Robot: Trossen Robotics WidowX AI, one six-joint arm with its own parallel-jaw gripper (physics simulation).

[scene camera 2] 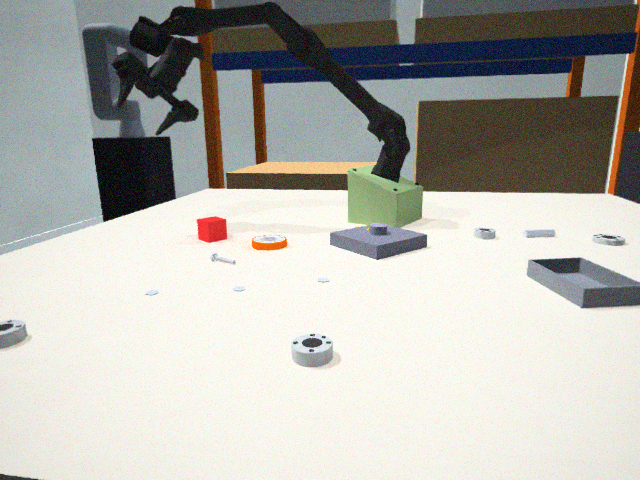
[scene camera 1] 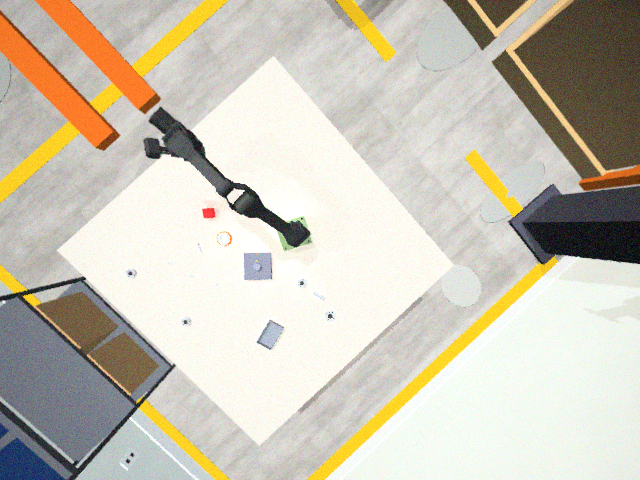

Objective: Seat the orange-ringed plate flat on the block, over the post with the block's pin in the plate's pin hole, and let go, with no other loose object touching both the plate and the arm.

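Places are measured from the arm's base along level axes (x ahead, y left, z up), in centimetres.
Pixels of known places: gripper, between the fingertips: (scene camera 2: 138, 121) (scene camera 1: 170, 158); arm's base, origin of its link: (scene camera 2: 385, 174) (scene camera 1: 297, 229).
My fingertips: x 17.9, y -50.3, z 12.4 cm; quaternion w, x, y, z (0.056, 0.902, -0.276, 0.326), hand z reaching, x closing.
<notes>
Ahead of a thing's pixels: the offset from my fingertips to its top centre.
The orange-ringed plate {dx +10.5, dy +31.4, dz -21.4 cm} (scene camera 1: 223, 238) (scene camera 2: 269, 242) lies flat on the table, between the red cube and the block, apart from both. The square grey-blue block {dx +7.3, dy +51.2, dz -18.8 cm} (scene camera 1: 250, 273) (scene camera 2: 361, 244) lies flat on the table with its round post (scene camera 1: 256, 267) (scene camera 2: 378, 228) standing up bare. Small orange and yellow marks show beside the post; the pin itself is too small to make out. My gripper (scene camera 2: 138, 119) is open and empty, high up at the left in the scene camera 2 view, well away from the plate and the block. In the scene camera 1 view it is at the table's upper left edge.
The arm stands on a green base (scene camera 1: 285, 241) (scene camera 2: 372, 201) behind the block. A red cube {dx +7.5, dy +18.7, dz -18.8 cm} (scene camera 1: 208, 212) (scene camera 2: 211, 229) and a bolt {dx +21.8, dy +27.4, dz -21.4 cm} (scene camera 1: 200, 248) (scene camera 2: 223, 258) lie near the plate. Several grey ringed discs, small flat pieces, a grey bar {dx -4.9, dy +81.0, dz -21.3 cm} (scene camera 1: 318, 296) (scene camera 2: 539, 233) and a grey tray {dx +24.5, dy +79.6, dz -20.2 cm} (scene camera 1: 270, 334) (scene camera 2: 610, 296) lie around.
</notes>
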